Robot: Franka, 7 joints.
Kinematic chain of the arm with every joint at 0, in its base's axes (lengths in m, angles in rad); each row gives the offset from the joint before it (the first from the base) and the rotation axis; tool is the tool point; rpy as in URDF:
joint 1: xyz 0 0 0.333 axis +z
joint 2: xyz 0 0 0 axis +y
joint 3: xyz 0 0 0.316 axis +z
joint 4: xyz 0.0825 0 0 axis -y
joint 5: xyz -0.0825 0 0.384 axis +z
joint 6: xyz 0 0 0 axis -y
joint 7: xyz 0.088 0 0 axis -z
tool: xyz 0 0 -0.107 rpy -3.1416 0 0
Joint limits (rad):
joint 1: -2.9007..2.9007
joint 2: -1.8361..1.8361
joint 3: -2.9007..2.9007
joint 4: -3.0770..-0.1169
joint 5: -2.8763..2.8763
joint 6: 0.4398..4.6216
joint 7: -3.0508..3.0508
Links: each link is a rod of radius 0.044 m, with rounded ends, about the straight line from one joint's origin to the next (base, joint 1, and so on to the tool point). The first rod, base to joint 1, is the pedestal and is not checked.
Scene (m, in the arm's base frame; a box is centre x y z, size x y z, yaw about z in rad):
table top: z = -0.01
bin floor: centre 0.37 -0.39 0 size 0.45 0.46 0.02 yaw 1.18
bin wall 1: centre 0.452 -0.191 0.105 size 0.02 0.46 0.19 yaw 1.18
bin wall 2: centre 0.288 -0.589 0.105 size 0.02 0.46 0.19 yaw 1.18
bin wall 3: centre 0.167 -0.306 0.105 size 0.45 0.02 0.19 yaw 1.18
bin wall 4: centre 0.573 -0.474 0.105 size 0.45 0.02 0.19 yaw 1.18
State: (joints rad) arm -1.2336 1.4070 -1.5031 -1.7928 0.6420 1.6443 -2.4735
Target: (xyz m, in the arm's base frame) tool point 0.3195 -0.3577 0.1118
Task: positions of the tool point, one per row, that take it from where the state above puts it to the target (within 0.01 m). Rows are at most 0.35 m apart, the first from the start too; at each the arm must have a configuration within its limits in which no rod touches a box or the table.
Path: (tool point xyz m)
1: -0.2615 -0.5759 0.2100
2: 0.0115 -0.6801 0.2298
3: 0.3033 -0.6543 0.3431
4: 0.5150 -0.4957 0.5291
5: 0.4828 -0.4802 0.4845
6: 0.4368 -0.4524 0.4402
7: 0.3811 -0.4114 0.3968
8: 0.3195 -0.3577 0.3561
9: 0.3366 -0.3625 0.2370
10: 0.3195 -0.3577 0.1118

